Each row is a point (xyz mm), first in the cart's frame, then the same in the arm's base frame.
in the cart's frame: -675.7 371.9 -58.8
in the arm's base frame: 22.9 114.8 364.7
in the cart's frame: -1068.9 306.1 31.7
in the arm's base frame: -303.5 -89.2 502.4
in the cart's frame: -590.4 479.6 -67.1
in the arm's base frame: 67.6 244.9 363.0
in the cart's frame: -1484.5 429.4 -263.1
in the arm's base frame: -788.8 -76.7 304.4
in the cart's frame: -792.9 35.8 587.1
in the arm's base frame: 151.2 -317.7 948.1
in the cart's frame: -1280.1 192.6 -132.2
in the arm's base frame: -499.3 -245.8 355.8
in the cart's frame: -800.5 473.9 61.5
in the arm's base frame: -99.0 153.6 519.8
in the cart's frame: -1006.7 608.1 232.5
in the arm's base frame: -295.9 189.2 742.8
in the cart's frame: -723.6 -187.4 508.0
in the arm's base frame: 267.2 -493.4 819.5
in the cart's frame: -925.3 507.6 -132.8
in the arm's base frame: -265.8 167.2 357.1
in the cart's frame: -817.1 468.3 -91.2
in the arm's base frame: -144.6 161.6 373.2
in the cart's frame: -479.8 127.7 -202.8
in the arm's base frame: 249.4 -30.3 149.3
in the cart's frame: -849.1 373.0 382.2
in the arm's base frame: -46.6 3.8 820.1
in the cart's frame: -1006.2 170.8 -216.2
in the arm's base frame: -255.7 -164.3 227.1
